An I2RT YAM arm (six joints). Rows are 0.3 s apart.
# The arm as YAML. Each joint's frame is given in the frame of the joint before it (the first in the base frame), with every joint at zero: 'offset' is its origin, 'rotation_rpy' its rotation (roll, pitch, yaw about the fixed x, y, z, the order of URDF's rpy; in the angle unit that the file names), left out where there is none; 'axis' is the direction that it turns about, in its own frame. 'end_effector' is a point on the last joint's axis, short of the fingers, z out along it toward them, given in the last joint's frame.
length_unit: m
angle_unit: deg
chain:
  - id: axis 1
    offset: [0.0, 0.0, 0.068]
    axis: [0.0, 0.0, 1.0]
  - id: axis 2
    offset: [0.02, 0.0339, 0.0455]
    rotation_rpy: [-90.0, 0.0, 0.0]
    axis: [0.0, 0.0, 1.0]
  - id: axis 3
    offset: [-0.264, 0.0, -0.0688]
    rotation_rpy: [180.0, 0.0, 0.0]
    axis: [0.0, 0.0, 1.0]
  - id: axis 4
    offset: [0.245, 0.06, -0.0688]
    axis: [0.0, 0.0, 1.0]
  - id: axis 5
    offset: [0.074, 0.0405, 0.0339]
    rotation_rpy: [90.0, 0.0, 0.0]
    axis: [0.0, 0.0, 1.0]
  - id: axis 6
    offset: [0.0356, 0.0, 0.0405]
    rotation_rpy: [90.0, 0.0, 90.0]
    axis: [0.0, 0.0, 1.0]
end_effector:
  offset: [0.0, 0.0, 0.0]
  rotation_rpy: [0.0, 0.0, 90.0]
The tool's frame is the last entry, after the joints.
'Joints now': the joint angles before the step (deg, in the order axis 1, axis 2, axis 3, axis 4, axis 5, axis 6). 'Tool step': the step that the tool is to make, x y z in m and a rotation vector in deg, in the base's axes. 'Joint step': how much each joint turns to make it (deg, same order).
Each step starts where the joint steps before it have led.
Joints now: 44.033, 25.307, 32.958, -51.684, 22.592, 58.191
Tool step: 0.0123, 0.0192, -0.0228, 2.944, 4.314, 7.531
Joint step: -0.021, 4.577, -4.817, 8.864, -8.978, -1.696
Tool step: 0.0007, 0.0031, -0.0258, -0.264, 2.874, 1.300
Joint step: 0.249, 0.689, -5.115, 3.443, -2.031, 0.524
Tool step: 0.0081, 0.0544, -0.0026, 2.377, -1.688, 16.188
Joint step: 10.853, 14.682, 0.964, 17.228, -3.941, -3.659
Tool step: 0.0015, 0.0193, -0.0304, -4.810, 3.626, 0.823
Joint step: 3.405, 10.899, -1.751, 6.322, 1.480, 2.172
